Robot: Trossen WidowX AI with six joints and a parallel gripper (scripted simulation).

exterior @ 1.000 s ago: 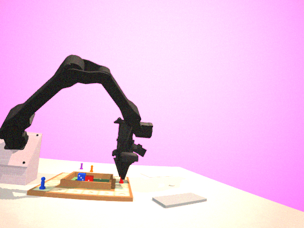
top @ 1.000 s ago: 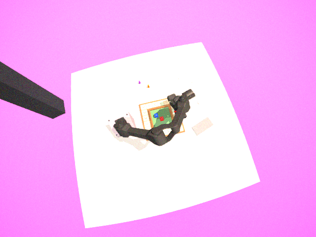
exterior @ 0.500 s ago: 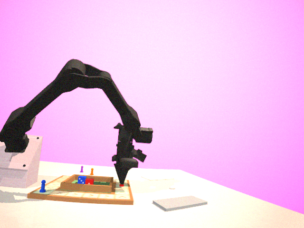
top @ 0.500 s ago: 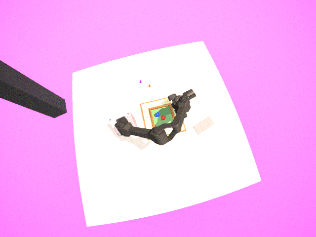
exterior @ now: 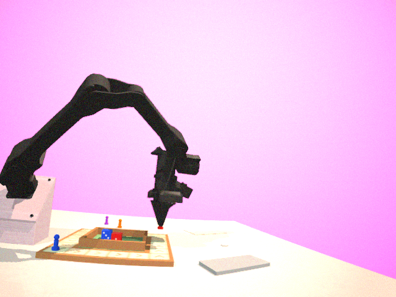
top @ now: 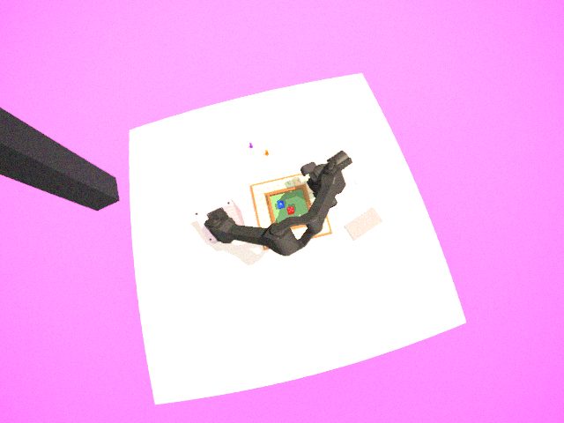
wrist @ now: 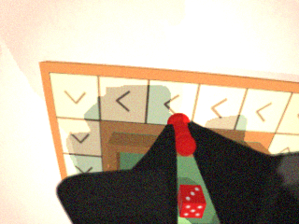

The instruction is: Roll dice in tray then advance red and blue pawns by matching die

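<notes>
My gripper tip is 25 cm past the blue pawn, 10 cm to the left of it and 3 cm above it. From my gripper tip the other things lie so: red pawn: 1 cm above; flat grey slab: 18 cm to the right, 14 cm ahead, 6 cm below; green floor: 12 cm behind, 5 cm below.
</notes>
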